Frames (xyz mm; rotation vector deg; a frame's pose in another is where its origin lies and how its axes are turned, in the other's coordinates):
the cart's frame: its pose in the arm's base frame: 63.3 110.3 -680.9 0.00 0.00 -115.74
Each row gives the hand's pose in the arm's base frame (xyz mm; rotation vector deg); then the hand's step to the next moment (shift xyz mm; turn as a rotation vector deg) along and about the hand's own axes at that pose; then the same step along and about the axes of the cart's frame.
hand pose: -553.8 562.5 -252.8 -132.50 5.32 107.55
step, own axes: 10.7 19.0 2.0 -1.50 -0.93 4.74
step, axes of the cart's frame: 17.1 5.5 -12.5 0.61 -4.98 0.60
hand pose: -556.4 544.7 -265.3 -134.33 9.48 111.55
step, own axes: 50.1 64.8 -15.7 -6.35 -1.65 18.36
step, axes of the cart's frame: 54.3 43.2 -46.3 4.26 -18.81 2.87
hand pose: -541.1 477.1 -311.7 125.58 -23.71 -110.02
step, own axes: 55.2 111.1 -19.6 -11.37 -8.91 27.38
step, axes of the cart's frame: 104.1 69.2 -12.4 0.19 -30.71 3.94
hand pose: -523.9 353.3 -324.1 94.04 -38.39 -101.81
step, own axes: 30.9 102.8 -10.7 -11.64 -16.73 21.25
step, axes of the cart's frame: 74.1 58.0 52.8 -7.31 -28.44 -2.18
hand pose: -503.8 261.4 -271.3 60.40 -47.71 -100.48
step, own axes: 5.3 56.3 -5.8 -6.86 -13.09 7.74
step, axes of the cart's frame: 13.3 32.8 44.5 -6.37 -14.19 -6.02
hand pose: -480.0 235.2 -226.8 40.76 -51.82 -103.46
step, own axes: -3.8 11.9 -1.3 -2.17 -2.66 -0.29
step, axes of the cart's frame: -3.6 7.5 9.4 -2.25 -1.40 -2.20
